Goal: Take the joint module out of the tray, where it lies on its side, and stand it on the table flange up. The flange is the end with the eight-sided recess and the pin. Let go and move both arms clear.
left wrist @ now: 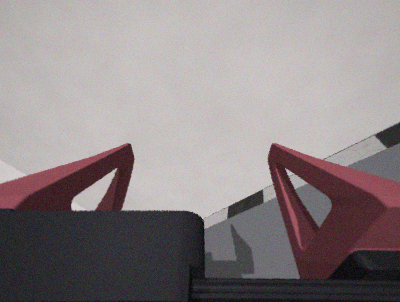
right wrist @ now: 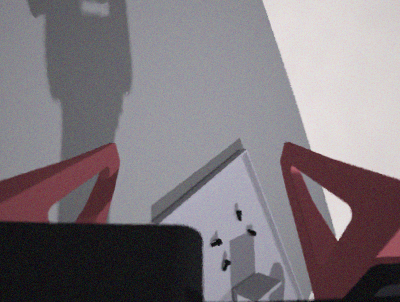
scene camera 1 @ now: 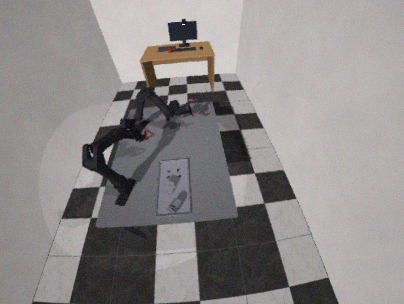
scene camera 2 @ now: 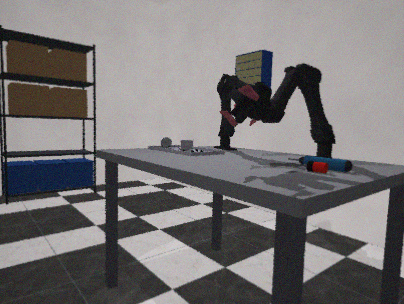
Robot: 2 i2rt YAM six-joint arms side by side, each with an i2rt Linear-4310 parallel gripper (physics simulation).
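Places are measured from the left arm's base along level axes (x up, y back, z right), in centimetres.
Pixels of known places: left gripper, fingertip midpoint: [left wrist: 200,151] [scene camera 1: 199,105] [scene camera 2: 229,101]; right gripper, fingertip midpoint: [right wrist: 199,151] [scene camera 1: 151,136]; left arm's base, origin of the base link: [scene camera 1: 140,128]; right arm's base, origin of the base link: [scene camera 1: 126,191] [scene camera 2: 224,149].
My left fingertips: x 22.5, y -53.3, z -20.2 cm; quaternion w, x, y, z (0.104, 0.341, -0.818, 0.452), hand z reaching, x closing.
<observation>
For each thing: its top centre in the pictures, then the offset to it from my left fingertips. "spot": a spot on its surface instead.
- grey joint module, middle of its top: [scene camera 2: 166,137] [scene camera 1: 174,202] dx -15.7, dy -12.5, dz +74.6 cm
- small grey block, surface spot: [right wrist: 257,285] [scene camera 2: 187,144] spot: dx -18.9, dy -2.1, dz +62.2 cm
- blue cylinder, surface spot: [scene camera 2: 332,164] spot: dx -20.2, dy +35.2, dz -8.1 cm
The grey joint module [scene camera 1: 177,202] [scene camera 2: 166,142] lies on its side at one end of the shallow light tray [scene camera 1: 163,192] [right wrist: 192,215]. A round end of it faces scene camera 2; whether this is the flange is too small to tell. The module does not show in the right wrist view. My left gripper [scene camera 1: 194,107] [left wrist: 200,151] is open and empty, raised above the table's far end in scene camera 1. My right gripper [scene camera 1: 147,134] [right wrist: 199,151] is open and empty, raised above the table and apart from the tray. The grippers overlap in scene camera 2.
A small grey block [scene camera 2: 187,144] [right wrist: 257,285] and several black screws [right wrist: 239,214] are in the tray. A blue cylinder [scene camera 2: 332,164] and a red one [scene camera 2: 318,167] lie near the table's right end in scene camera 2. A shelf rack [scene camera 2: 94,120] stands beyond the table.
</observation>
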